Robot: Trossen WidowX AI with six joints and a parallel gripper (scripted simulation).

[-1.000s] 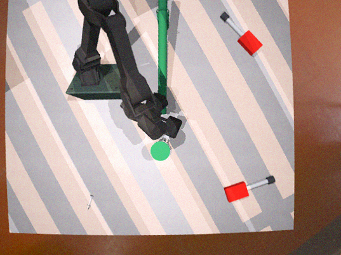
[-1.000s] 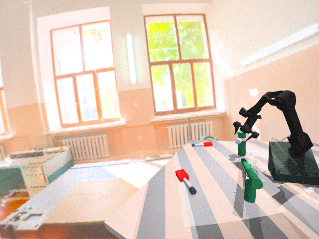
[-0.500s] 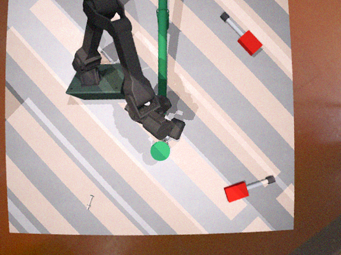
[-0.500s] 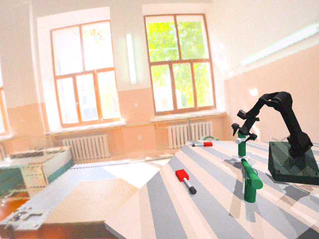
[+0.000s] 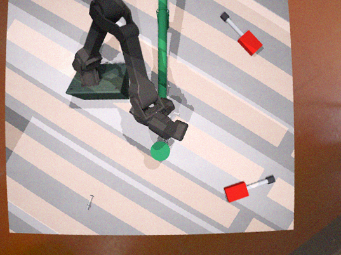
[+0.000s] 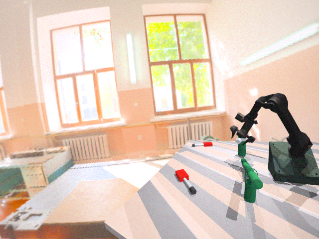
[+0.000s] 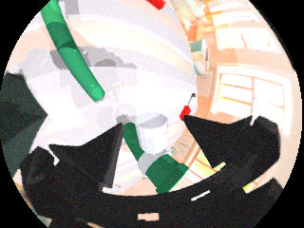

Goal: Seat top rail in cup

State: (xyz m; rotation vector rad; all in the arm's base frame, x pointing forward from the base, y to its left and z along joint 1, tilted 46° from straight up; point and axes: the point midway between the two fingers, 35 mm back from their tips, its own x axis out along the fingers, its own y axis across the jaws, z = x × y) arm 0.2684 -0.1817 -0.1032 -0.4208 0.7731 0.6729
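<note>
My gripper tip is 20 mm past the rail-end cup and 20 mm to the left of it. Also, from my gripper tip: green line post: 10 mm ahead, 450 mm to the left, 40 mm below; metal piece: 390 mm behind, 280 mm to the right, 130 mm below.
</note>
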